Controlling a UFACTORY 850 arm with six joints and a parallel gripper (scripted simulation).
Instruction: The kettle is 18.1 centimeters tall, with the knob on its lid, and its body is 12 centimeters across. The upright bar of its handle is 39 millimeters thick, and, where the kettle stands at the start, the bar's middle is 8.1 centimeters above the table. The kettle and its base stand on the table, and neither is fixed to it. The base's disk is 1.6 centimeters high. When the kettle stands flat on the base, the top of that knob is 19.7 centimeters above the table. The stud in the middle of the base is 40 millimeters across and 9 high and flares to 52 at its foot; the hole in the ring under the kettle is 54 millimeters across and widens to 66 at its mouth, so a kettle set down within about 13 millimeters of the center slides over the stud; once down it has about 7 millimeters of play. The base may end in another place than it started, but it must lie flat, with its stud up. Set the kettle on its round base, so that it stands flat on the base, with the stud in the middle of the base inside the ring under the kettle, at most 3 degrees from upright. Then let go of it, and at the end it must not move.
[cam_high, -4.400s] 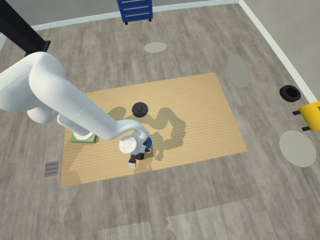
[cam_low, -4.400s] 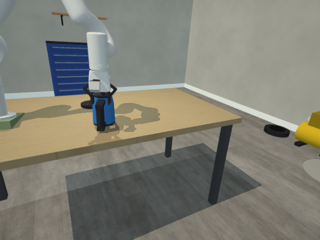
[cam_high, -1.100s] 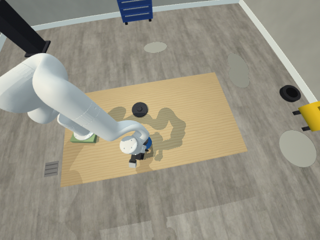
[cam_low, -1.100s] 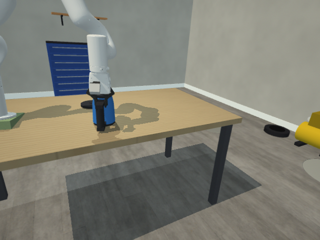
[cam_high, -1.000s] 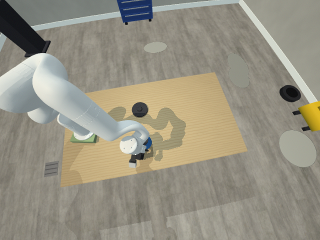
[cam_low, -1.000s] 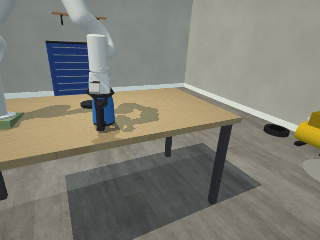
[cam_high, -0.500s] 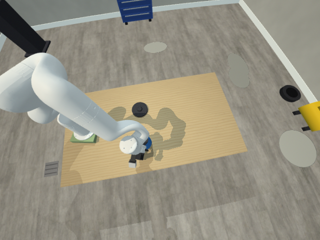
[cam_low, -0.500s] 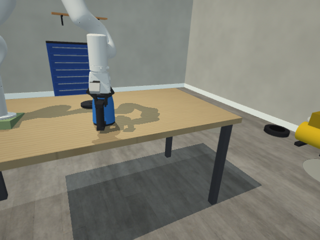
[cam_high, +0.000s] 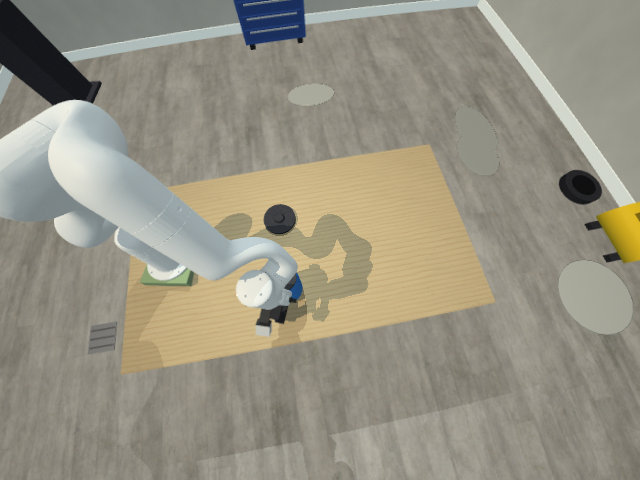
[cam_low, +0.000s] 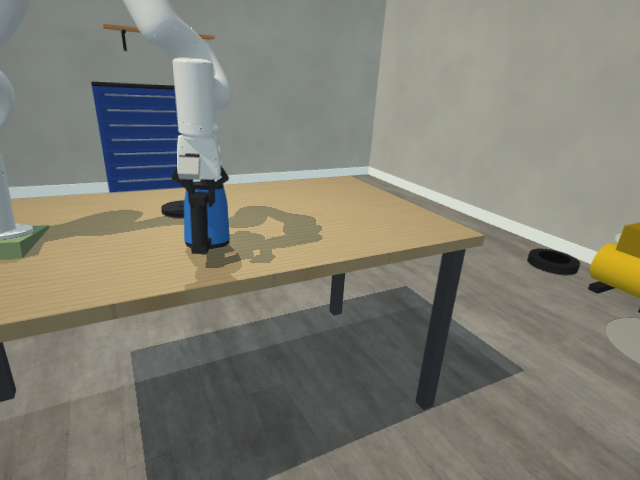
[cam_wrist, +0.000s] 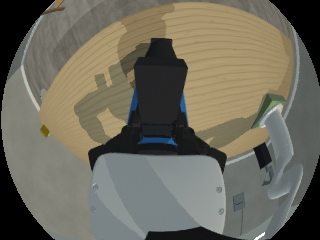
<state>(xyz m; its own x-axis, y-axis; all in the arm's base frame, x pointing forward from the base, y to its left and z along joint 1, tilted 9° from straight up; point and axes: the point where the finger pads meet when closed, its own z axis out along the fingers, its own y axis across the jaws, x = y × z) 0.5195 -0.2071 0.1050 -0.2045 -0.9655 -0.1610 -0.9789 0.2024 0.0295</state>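
Right now the blue kettle is 5 cm below my hand, 3 cm to the left of it and 1 cm ahead of it. Also, from my hand: round black base 38 cm to the left, 15 cm below, 4 cm behind.
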